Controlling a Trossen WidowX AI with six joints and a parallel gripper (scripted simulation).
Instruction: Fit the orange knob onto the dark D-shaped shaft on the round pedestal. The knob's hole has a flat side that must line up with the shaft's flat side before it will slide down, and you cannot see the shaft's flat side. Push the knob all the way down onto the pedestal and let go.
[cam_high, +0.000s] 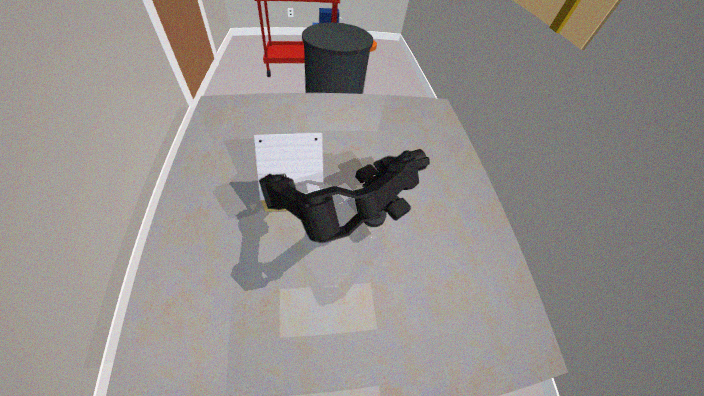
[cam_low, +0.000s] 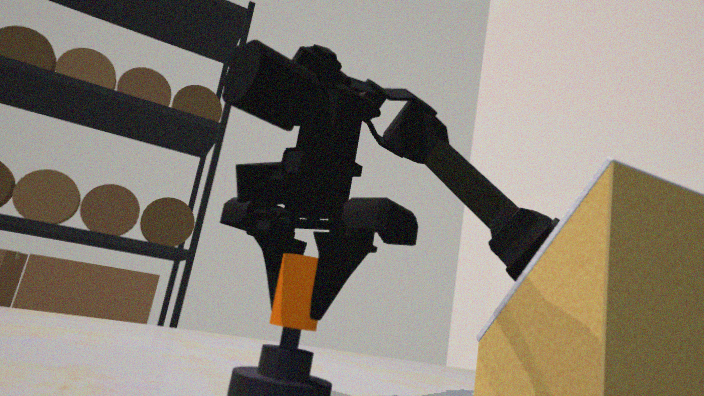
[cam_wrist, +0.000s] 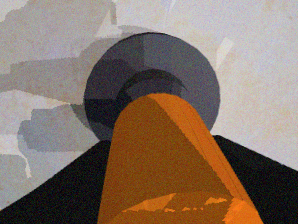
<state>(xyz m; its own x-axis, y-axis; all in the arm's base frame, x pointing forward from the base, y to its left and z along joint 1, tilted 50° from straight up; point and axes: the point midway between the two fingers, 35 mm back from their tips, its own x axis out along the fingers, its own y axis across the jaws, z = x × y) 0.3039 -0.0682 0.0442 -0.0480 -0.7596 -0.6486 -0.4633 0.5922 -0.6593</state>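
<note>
The orange knob is 2 cm above my gripper tip. The rest, counted from my gripper tip: dark round pedestal: 4 cm below.
</note>
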